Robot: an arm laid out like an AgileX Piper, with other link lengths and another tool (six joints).
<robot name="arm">
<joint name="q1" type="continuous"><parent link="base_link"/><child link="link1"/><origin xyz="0 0 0.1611"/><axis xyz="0 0 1"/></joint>
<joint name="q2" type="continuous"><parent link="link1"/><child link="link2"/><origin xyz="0 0 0"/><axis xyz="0 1 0"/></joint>
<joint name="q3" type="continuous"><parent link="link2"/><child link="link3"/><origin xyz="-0.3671 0 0.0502"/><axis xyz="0 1 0"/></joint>
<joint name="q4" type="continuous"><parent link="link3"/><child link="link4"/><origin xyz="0.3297 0 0.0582"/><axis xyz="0.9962 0 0.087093"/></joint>
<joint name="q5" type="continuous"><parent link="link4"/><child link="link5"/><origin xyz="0 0 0"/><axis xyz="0 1 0"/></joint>
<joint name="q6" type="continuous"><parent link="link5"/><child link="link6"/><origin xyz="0.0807 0 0.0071"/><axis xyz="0.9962 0 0.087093"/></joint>
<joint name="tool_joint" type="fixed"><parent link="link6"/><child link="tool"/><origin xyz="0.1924 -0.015 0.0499" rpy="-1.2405 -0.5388 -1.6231"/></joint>
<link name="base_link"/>
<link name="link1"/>
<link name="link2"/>
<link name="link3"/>
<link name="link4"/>
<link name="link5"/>
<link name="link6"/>
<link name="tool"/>
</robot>
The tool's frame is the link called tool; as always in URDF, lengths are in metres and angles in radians. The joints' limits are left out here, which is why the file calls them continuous.
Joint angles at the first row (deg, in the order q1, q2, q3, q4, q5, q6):
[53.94 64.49 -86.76 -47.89 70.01 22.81]
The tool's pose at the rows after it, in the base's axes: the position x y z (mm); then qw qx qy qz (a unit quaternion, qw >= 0):
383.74 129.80 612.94 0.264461 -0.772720 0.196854 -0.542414
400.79 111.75 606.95 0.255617 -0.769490 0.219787 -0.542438
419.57 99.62 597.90 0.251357 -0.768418 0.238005 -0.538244
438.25 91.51 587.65 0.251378 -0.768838 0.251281 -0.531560
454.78 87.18 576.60 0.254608 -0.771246 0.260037 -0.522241
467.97 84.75 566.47 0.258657 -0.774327 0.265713 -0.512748
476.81 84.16 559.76 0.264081 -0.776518 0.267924 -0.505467
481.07 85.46 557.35 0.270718 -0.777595 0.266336 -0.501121
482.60 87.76 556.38 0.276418 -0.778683 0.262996 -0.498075
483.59 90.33 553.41 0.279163 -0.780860 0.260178 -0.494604
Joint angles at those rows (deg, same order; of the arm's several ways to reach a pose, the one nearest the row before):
[47.70 64.69 -86.76 -45.97 68.19 22.03]
[41.99 65.58 -86.76 -43.27 65.94 20.96]
[36.75 66.95 -86.76 -40.08 63.32 19.72]
[32.18 68.48 -86.76 -36.64 60.63 18.20]
[28.54 69.98 -86.76 -33.09 58.30 16.42]
[25.79 71.25 -86.76 -29.91 56.53 14.64]
[23.93 72.09 -86.76 -27.32 55.18 13.05]
[22.86 72.43 -86.76 -25.35 54.19 11.68]
[22.33 72.49 -86.68 -23.92 53.52 10.57]
[22.14 72.56 -86.40 -23.07 53.12 9.89]

